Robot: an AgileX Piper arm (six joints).
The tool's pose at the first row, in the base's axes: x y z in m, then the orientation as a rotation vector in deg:
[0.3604 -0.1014 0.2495 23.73 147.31 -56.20]
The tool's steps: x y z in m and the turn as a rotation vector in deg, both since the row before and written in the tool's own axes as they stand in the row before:
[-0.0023 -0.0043 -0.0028 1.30 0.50 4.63]
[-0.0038 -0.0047 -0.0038 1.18 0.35 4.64]
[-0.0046 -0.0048 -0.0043 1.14 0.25 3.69]
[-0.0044 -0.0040 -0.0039 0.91 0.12 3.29]
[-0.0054 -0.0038 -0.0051 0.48 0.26 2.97]
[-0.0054 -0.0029 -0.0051 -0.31 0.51 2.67]
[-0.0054 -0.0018 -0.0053 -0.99 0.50 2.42]
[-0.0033 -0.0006 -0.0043 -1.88 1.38 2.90]
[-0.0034 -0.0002 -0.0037 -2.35 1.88 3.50]
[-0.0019 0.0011 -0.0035 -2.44 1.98 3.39]
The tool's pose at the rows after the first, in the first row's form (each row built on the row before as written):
[0.3602 -0.1029 0.2549 30.10 145.06 -56.30]
[0.3605 -0.1043 0.2619 36.24 142.51 -56.15]
[0.3609 -0.1056 0.2697 41.09 140.25 -56.23]
[0.3613 -0.1066 0.2767 45.24 138.07 -56.13]
[0.3621 -0.1070 0.2850 48.92 136.26 -55.54]
[0.3632 -0.1069 0.2929 52.09 135.02 -53.99]
[0.3648 -0.1063 0.3005 54.68 134.06 -51.67]
[0.3658 -0.1050 0.3057 57.97 133.63 -47.79]
[0.3671 -0.1042 0.3105 61.95 133.14 -42.89]
[0.3684 -0.1024 0.3140 65.74 132.63 -37.83]

